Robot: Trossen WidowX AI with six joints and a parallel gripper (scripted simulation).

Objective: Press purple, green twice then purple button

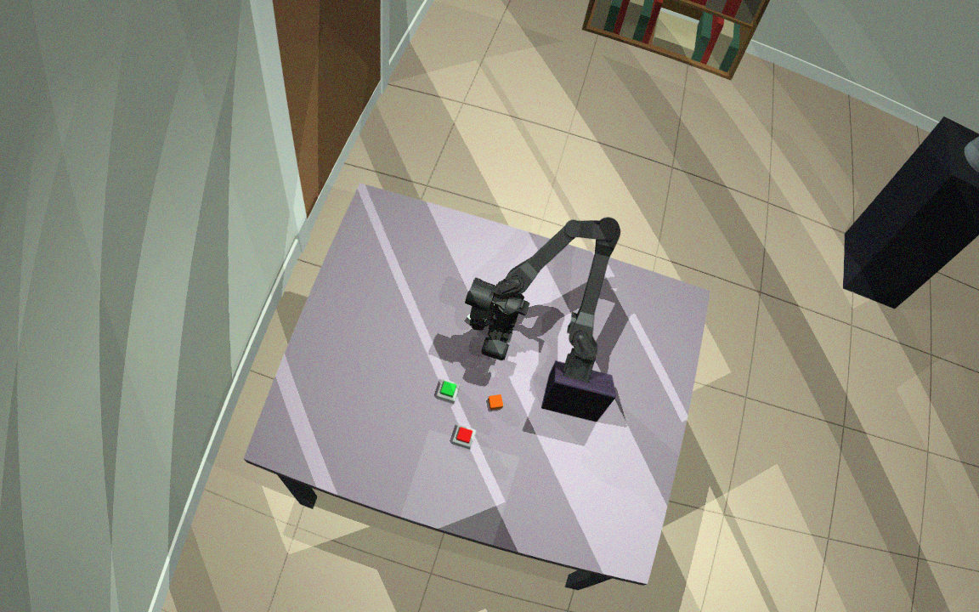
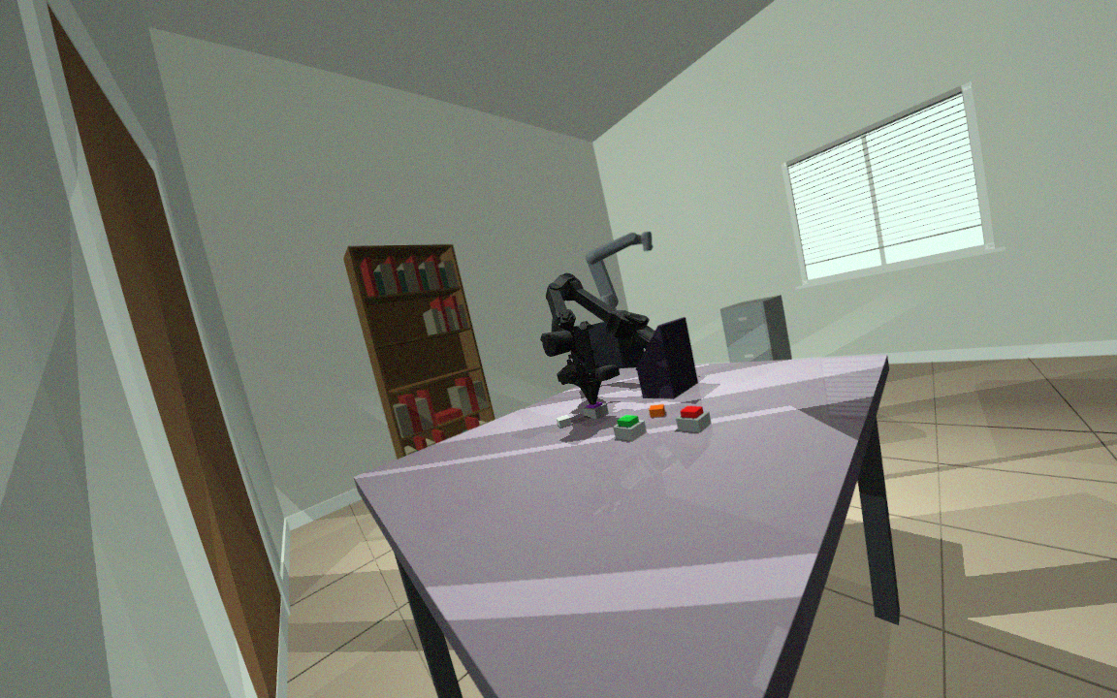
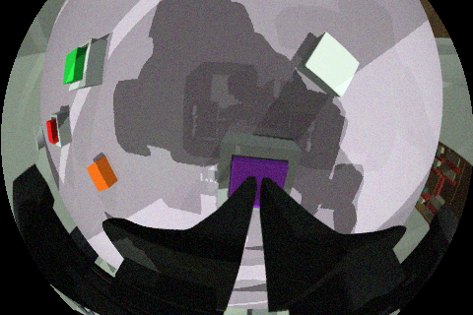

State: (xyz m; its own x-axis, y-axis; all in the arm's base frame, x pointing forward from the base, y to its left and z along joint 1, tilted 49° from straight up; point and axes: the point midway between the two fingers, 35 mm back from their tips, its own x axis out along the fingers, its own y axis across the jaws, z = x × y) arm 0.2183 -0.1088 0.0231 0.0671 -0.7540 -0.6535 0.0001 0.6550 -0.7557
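The purple button is 1 cm below my gripper tip. Round my gripper tip: white block (8 cm ahead, 4 cm to the right, 2 cm below); then green button (18 cm to the left, 8 cm ahead); then orange block (17 cm to the left, 4 cm behind, 2 cm below).
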